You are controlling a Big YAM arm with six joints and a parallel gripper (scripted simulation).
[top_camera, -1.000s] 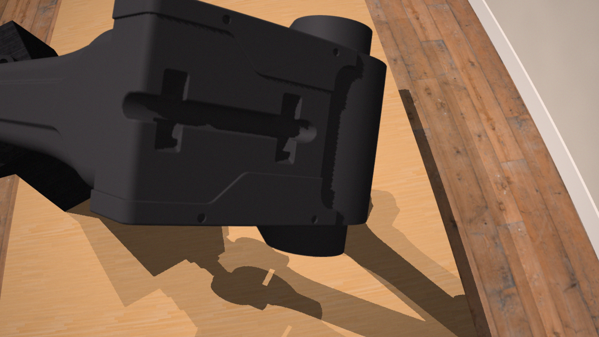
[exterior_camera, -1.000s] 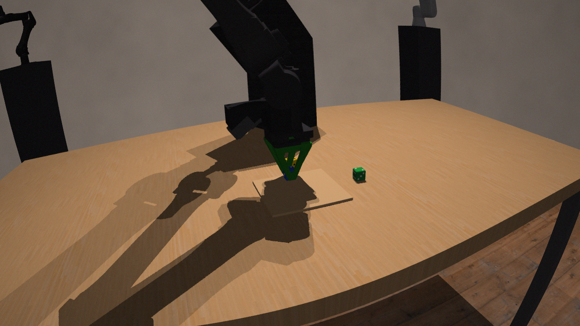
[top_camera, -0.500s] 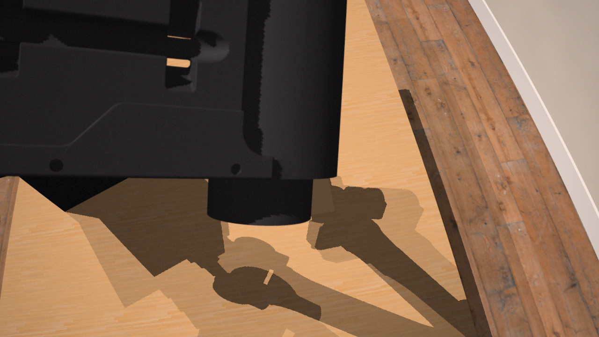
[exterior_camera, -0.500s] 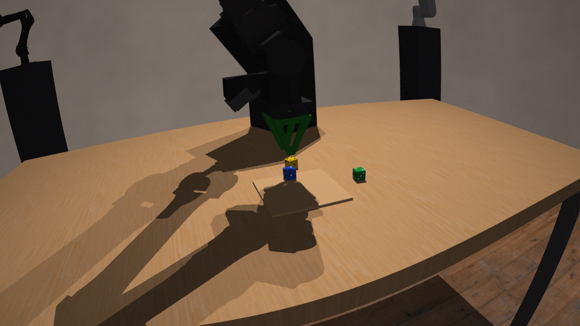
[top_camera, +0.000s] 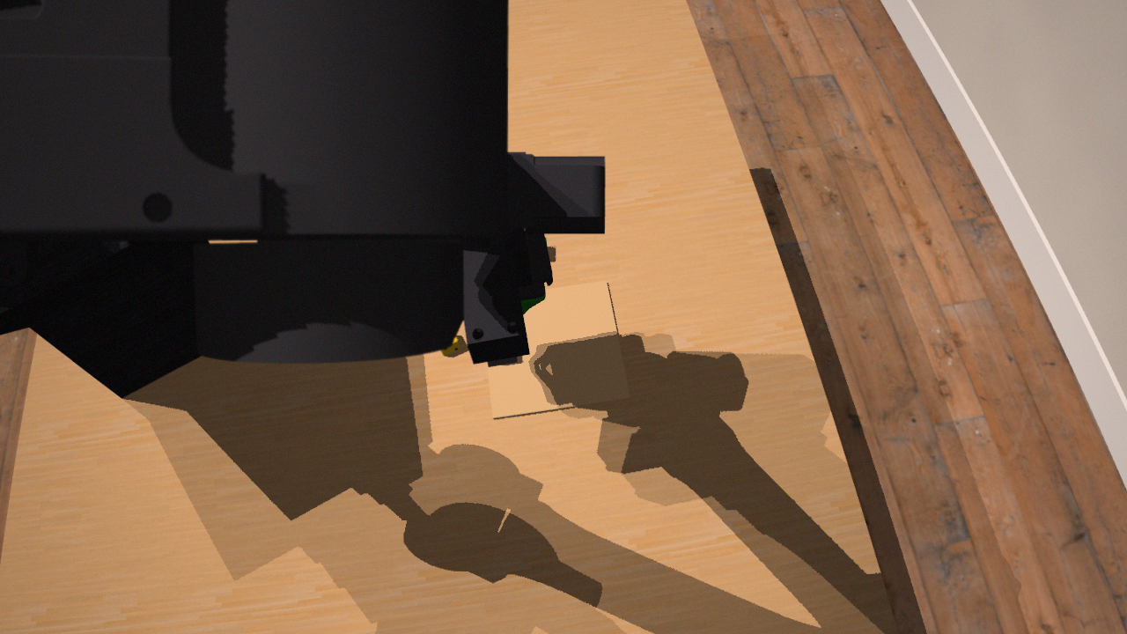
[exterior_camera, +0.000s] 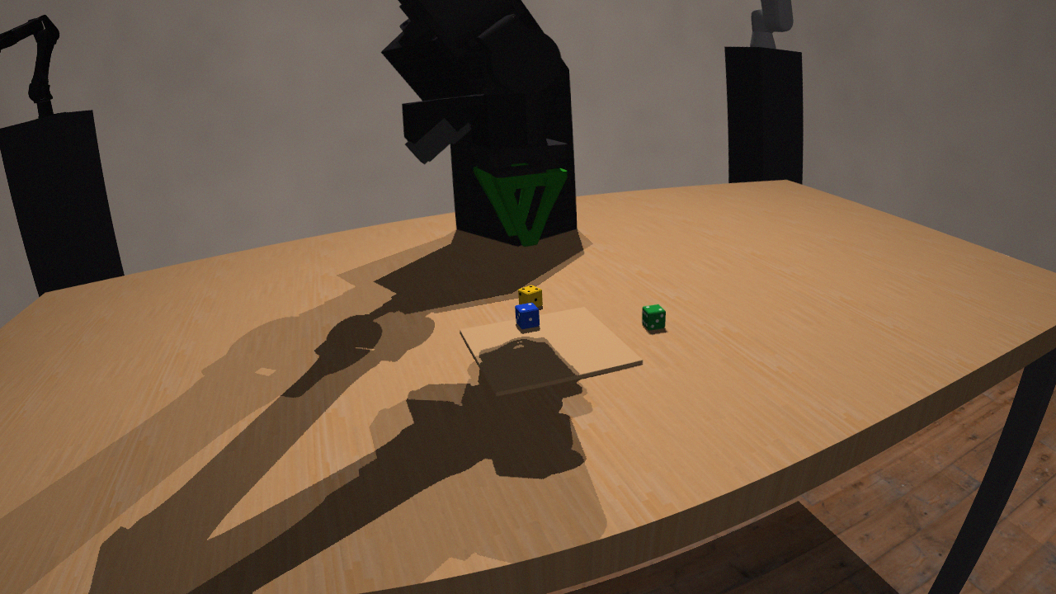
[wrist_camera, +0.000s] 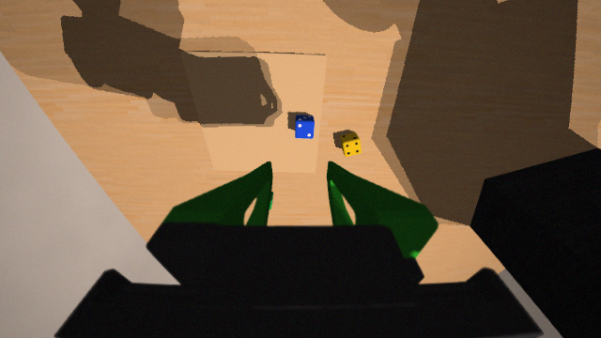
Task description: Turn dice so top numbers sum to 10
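My gripper is now 12 cm to the right of the green die, 10 cm above it and 5 cm short of it. From my hand the other things lie so: blue die 9 cm below; then tan mat 10 cm below, 5 cm ahead; then yellow die 10 cm below, 6 cm behind, 2 cm to the left.
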